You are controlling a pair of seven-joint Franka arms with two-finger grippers.
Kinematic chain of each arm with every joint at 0, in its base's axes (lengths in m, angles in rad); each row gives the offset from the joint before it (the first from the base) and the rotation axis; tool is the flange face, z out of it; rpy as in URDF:
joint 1: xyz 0 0 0.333 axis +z
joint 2: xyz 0 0 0 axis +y
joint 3: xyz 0 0 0.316 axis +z
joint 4: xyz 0.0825 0 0 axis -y
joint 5: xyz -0.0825 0 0.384 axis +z
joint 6: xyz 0 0 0 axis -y
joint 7: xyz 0.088 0 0 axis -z
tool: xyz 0 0 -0.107 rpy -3.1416 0 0
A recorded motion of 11 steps. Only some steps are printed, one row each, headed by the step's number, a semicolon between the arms.
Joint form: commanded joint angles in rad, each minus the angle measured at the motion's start. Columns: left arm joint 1, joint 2, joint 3, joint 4, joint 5, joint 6, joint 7; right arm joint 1, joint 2, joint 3, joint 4, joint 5, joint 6, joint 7.
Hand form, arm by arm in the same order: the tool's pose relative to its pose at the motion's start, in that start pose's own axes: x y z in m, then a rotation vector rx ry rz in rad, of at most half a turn. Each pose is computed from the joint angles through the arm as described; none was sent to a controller.
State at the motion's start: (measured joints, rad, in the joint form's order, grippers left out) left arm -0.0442 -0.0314 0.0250 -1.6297 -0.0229 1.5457 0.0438; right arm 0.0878 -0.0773 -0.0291 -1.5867 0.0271 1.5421 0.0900
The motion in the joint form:
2: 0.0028 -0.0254 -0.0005 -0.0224 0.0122 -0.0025 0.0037; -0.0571 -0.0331 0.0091 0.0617 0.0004 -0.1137 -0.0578
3: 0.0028 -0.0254 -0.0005 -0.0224 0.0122 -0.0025 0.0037; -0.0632 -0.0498 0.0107 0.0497 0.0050 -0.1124 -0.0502
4: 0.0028 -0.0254 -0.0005 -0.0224 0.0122 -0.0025 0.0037; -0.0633 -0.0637 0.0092 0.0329 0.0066 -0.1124 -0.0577
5: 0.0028 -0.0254 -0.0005 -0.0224 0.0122 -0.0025 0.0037; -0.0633 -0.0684 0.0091 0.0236 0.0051 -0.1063 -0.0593
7: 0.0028 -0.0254 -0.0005 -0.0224 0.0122 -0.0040 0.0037; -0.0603 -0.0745 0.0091 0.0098 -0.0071 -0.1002 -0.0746
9: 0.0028 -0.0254 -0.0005 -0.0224 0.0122 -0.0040 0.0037; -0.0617 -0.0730 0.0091 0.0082 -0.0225 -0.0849 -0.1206
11: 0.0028 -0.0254 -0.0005 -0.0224 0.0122 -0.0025 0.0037; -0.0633 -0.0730 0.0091 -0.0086 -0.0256 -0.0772 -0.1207
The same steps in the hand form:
2: -0.0085 -0.0023 -0.0025 0.0115 0.0000 0.0012; -0.0215 0.0249 -0.0368 -0.0020 -0.0174 -0.0125
3: -0.0085 -0.0023 -0.0025 0.0115 0.0000 0.0012; -0.0268 0.0267 -0.0401 0.0027 -0.0115 -0.0012
4: -0.0085 -0.0023 -0.0025 0.0115 0.0000 0.0012; -0.0312 0.0276 -0.0395 0.0047 -0.0144 -0.0072
5: -0.0085 -0.0023 -0.0025 0.0115 0.0000 0.0012; -0.0319 0.0280 -0.0381 0.0034 -0.0128 -0.0084
7: -0.0087 -0.0023 -0.0024 0.0114 -0.0015 0.0012; -0.0331 0.0281 -0.0354 -0.0085 -0.0142 -0.0250
9: -0.0087 -0.0023 -0.0024 0.0114 -0.0015 0.0012; -0.0308 0.0305 -0.0352 -0.0235 -0.0020 -0.0678
11: -0.0085 -0.0023 -0.0025 0.0115 0.0000 0.0012; -0.0297 0.0318 -0.0282 -0.0266 -0.0111 -0.0658

